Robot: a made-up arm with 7 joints. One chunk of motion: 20 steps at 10 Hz.
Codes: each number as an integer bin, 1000 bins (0 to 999) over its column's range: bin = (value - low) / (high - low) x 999, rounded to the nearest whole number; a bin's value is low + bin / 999 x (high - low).
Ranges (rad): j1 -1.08..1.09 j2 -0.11..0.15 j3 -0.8..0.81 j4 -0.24..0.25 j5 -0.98..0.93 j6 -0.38..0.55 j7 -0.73..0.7
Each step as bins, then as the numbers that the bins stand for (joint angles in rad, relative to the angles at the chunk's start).
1 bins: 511 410 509 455 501 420 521
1 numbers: 0.0300 -0.0033 0.0203 -0.0168 -0.0221 0.0110 0.0158
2 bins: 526 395 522 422 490 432 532
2 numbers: 0.0626 -0.0072 0.0413 -0.0330 -0.0432 0.0222 0.0315
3 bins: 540 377 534 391 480 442 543
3 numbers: 0.0930 -0.0119 0.0606 -0.0482 -0.0623 0.0315 0.0473
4 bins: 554 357 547 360 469 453 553
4 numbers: 0.1234 -0.0171 0.0816 -0.0634 -0.0833 0.0417 0.0616
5 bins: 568 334 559 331 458 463 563
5 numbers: 0.1538 -0.0231 0.1009 -0.0776 -0.1043 0.0510 0.0759
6 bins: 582 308 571 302 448 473 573
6 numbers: 0.1842 -0.0298 0.1202 -0.0919 -0.1235 0.0603 0.0902
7 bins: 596 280 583 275 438 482 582
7 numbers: 0.2146 -0.0371 0.1396 -0.1051 -0.1426 0.0687 0.1031
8 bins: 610 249 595 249 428 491 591
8 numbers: 0.2450 -0.0452 0.1589 -0.1179 -0.1617 0.0771 0.1160
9 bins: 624 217 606 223 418 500 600
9 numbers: 0.2754 -0.0535 0.1766 -0.1306 -0.1808 0.0855 0.1289
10 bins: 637 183 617 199 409 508 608
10 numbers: 0.3037 -0.0624 0.1944 -0.1424 -0.1980 0.0929 0.1403
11 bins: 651 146 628 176 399 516 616
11 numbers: 0.3341 -0.0720 0.2121 -0.1537 -0.2171 0.1004 0.1518
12 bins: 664 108 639 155 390 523 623
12 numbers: 0.3623 -0.0819 0.2298 -0.1640 -0.2344 0.1069 0.1618
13 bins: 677 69 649 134 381 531 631
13 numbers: 0.3906 -0.0920 0.2459 -0.1743 -0.2516 0.1143 0.1732
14 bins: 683 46 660 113 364 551 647
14 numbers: 0.4036 -0.0980 0.2637 -0.1846 -0.2841 0.1329 0.1961
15 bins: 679 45 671 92 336 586 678
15 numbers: 0.3949 -0.0983 0.2814 -0.1949 -0.3376 0.1655 0.2405
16 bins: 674 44 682 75 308 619 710
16 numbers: 0.3840 -0.0985 0.2991 -0.2032 -0.3911 0.1962 0.2863
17 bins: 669 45 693 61 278 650 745
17 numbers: 0.3732 -0.0983 0.3168 -0.2101 -0.4485 0.2251 0.3364
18 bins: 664 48 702 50 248 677 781
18 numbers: 0.3623 -0.0975 0.3314 -0.2155 -0.5058 0.2502 0.3879
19 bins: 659 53 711 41 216 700 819
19 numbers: 0.3515 -0.0962 0.3459 -0.2199 -0.5670 0.2717 0.4423
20 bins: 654 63 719 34 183 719 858
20 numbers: 0.3406 -0.0936 0.3587 -0.2233 -0.6301 0.2893 0.4982
